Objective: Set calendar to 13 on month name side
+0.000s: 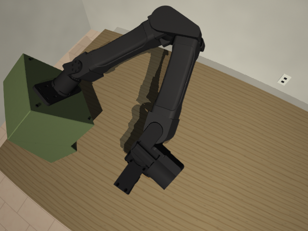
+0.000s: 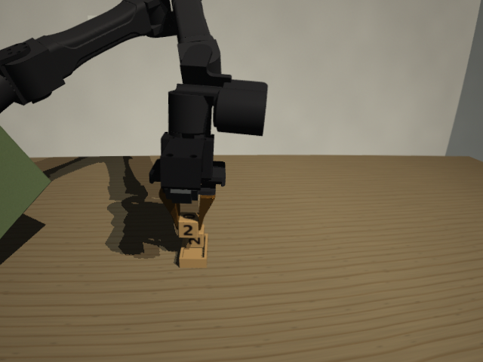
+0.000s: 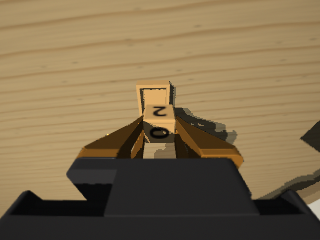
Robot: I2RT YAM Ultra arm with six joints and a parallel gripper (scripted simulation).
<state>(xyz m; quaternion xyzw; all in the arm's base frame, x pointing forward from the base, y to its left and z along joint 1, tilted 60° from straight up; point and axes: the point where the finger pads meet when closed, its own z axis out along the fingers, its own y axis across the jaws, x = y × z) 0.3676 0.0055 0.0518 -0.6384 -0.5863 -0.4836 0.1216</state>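
Right now the wooden tray is 1 cm to the left of my hand and 6 cm below it. The rest, counted from my hand: wooden cube (right at my hand).
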